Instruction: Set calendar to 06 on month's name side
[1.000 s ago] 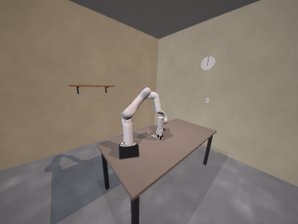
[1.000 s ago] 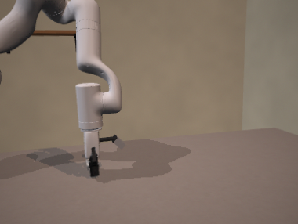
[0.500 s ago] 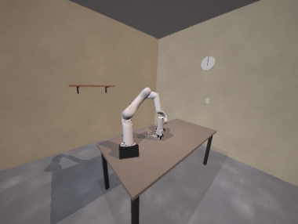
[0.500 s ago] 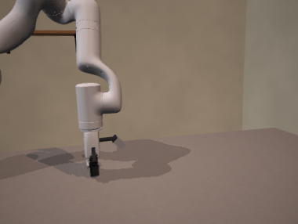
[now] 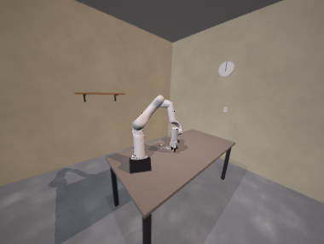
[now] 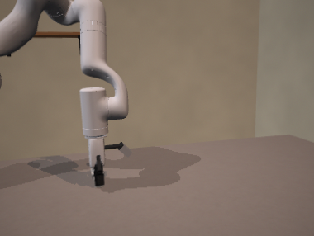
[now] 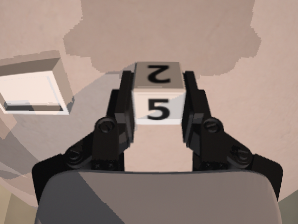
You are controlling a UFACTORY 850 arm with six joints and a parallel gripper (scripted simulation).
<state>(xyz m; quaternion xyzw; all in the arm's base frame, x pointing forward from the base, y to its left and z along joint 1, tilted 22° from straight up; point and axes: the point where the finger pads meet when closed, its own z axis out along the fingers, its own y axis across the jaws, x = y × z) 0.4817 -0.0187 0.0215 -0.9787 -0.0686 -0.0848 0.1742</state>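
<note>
Right now the white calendar tray is 11 cm to the left of my hand, 2 cm below it and 2 cm behind it. Round my hand: white number cube (1 cm below).
</note>
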